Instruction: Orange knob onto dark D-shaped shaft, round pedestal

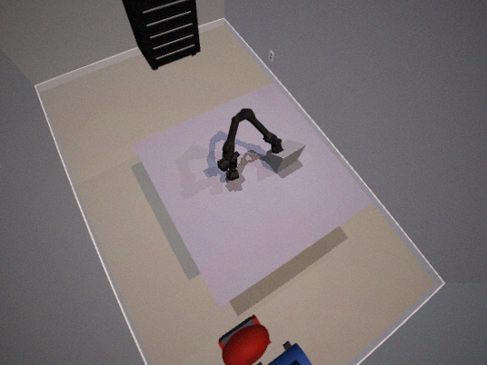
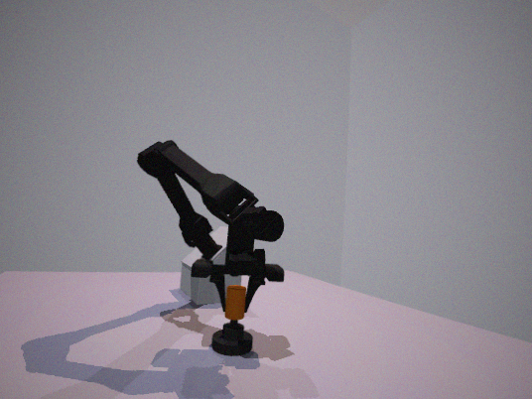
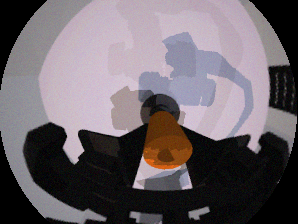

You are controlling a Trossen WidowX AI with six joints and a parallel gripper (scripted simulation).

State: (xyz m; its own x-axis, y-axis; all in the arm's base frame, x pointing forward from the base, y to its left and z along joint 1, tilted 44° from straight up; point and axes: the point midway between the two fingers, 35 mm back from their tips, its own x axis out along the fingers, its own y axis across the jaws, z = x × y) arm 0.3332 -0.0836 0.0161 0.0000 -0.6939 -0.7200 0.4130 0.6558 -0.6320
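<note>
The orange knob is 20 mm above my gripper tip. Round my gripper tip: dark round pedestal 40 mm below.
</note>
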